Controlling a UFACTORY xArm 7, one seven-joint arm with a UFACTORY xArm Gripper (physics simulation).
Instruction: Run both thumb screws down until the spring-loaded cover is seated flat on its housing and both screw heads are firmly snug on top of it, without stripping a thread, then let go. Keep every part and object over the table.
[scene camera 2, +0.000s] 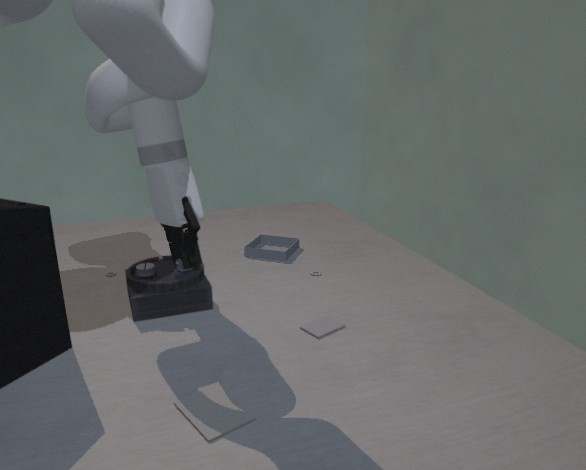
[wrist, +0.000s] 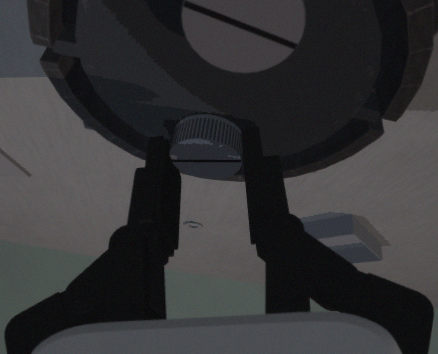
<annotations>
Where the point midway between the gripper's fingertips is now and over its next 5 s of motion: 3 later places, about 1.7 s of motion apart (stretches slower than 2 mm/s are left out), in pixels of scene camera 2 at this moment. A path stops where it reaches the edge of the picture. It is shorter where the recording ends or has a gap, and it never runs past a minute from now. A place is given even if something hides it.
My gripper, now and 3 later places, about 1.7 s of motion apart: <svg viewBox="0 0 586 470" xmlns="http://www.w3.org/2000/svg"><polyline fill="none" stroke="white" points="188,264 188,265 185,259 184,255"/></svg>
</annotations>
